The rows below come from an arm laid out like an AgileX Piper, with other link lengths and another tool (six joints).
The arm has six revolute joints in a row. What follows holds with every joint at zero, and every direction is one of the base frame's.
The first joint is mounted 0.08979 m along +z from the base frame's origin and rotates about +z.
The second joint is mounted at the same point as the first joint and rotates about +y.
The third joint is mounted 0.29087 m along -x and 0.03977 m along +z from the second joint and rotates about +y.
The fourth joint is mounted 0.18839 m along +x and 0.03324 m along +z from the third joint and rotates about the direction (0.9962, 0, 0.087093).
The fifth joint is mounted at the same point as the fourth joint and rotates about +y.
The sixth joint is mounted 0.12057 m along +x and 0.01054 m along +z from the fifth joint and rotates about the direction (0.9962, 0, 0.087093).
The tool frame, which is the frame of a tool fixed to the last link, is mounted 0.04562 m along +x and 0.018 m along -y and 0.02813 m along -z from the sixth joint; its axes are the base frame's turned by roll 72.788, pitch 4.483 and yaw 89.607 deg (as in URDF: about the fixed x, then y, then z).
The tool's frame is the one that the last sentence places.
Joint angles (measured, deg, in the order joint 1, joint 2, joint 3, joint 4, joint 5, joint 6), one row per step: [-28.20, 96.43, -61.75, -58.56, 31.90, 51.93]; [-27.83, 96.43, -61.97, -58.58, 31.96, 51.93]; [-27.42, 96.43, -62.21, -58.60, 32.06, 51.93]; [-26.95, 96.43, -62.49, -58.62, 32.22, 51.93]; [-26.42, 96.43, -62.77, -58.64, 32.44, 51.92]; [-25.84, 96.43, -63.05, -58.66, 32.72, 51.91]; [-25.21, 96.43, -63.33, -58.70, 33.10, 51.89]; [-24.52, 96.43, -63.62, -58.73, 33.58, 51.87]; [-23.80, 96.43, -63.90, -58.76, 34.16, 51.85]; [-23.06, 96.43, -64.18, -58.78, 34.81, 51.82]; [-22.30, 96.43, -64.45, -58.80, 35.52, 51.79]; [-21.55, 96.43, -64.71, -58.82, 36.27, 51.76]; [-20.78, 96.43, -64.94, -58.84, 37.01, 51.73]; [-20.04, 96.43, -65.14, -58.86, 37.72, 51.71]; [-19.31, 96.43, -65.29, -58.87, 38.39, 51.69]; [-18.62, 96.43, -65.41, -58.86, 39.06, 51.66]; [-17.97, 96.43, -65.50, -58.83, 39.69, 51.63]
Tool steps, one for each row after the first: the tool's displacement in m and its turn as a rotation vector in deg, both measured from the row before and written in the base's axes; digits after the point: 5 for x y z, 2 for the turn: [0.00199, 0.00110, 0.00097, -0.13, -0.15, 0.34]; [0.00209, 0.00123, 0.00105, -0.14, -0.14, 0.35]; [0.00227, 0.00141, 0.00123, -0.16, -0.14, 0.36]; [0.00232, 0.00165, 0.00124, -0.17, -0.09, 0.38]; [0.00233, 0.00185, 0.00124, -0.18, -0.06, 0.39]; [0.00221, 0.00201, 0.00128, -0.21, 0.02, 0.38]; [0.00217, 0.00223, 0.00131, -0.22, 0.07, 0.35]; [0.00194, 0.00235, 0.00127, -0.23, 0.14, 0.31]; [0.00178, 0.00243, 0.00127, -0.24, 0.18, 0.27]; [0.00162, 0.00252, 0.00123, -0.24, 0.22, 0.25]; [0.00141, 0.00249, 0.00120, -0.25, 0.25, 0.21]; [0.00139, 0.00264, 0.00108, -0.24, 0.27, 0.23]; [0.00124, 0.00259, 0.00095, -0.22, 0.27, 0.22]; [0.00113, 0.00266, 0.00073, -0.19, 0.29, 0.23]; [0.00086, 0.00255, 0.00058, -0.17, 0.31, 0.19]; [0.00071, 0.00246, 0.00043, -0.14, 0.31, 0.17]
